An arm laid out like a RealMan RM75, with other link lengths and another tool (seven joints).
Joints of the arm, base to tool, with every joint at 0 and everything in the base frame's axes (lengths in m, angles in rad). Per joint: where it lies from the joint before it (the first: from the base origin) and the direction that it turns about. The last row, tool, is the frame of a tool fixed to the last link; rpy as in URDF.
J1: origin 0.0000 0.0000 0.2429 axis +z
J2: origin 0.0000 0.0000 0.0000 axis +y
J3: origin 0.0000 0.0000 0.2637 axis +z
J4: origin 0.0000 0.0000 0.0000 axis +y
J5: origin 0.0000 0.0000 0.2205 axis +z
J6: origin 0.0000 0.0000 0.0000 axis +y
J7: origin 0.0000 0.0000 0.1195 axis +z
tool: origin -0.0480 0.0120 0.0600 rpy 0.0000 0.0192 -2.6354
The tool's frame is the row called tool.
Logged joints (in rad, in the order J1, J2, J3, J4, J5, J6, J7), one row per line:
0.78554 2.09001 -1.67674 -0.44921 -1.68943 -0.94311 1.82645
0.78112 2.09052 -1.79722 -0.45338 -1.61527 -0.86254 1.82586
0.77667 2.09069 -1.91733 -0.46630 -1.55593 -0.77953 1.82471
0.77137 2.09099 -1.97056 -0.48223 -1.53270 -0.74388 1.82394
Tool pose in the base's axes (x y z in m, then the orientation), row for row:
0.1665 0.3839 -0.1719 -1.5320 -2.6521 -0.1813
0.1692 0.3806 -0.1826 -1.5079 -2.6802 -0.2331
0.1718 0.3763 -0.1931 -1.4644 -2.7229 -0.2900
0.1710 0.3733 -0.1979 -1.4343 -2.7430 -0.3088
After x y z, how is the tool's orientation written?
As a rotation vector, in radians.
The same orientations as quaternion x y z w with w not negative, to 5 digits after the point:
-0.49899 -0.86382 -0.05905 0.03671
-0.48873 -0.86868 -0.07555 0.02875
-0.47151 -0.87672 -0.09337 0.01816
-0.46103 -0.88168 -0.09926 0.01543

